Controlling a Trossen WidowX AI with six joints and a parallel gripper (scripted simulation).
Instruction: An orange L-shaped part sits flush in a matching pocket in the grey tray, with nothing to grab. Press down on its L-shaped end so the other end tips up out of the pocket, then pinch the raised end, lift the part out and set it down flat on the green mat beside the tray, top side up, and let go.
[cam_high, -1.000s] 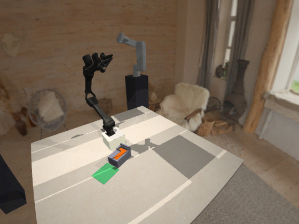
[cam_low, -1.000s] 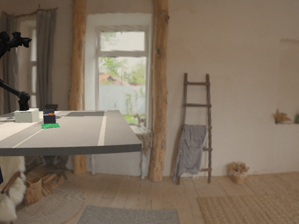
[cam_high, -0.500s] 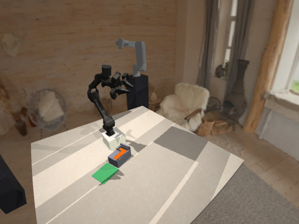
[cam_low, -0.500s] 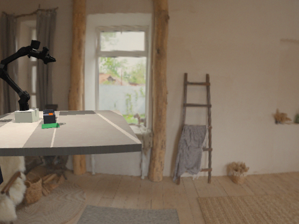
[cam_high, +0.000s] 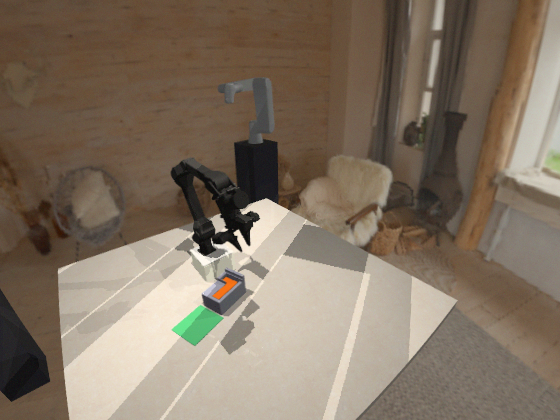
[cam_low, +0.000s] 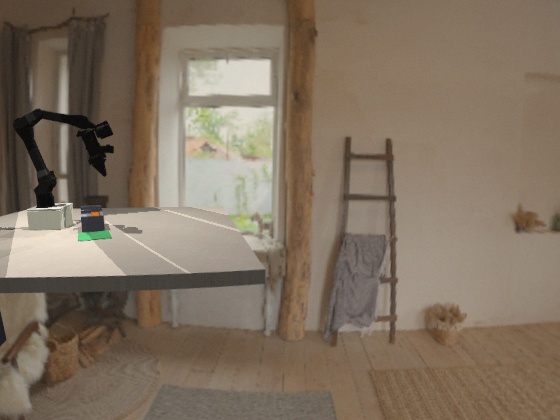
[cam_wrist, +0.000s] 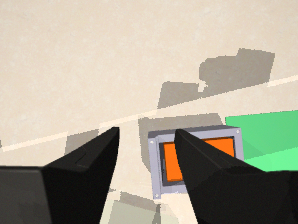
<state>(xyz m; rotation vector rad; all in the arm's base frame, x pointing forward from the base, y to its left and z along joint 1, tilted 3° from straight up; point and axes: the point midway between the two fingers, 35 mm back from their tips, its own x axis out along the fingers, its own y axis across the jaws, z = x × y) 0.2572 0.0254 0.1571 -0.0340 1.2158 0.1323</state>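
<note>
Right now the orange L-shaped part is 5 cm behind my gripper tip, 8 cm to the right of it and 17 cm below it. From my gripper tip the other things lie so: green mat (1 cm behind, 24 cm to the right, 24 cm below).
</note>
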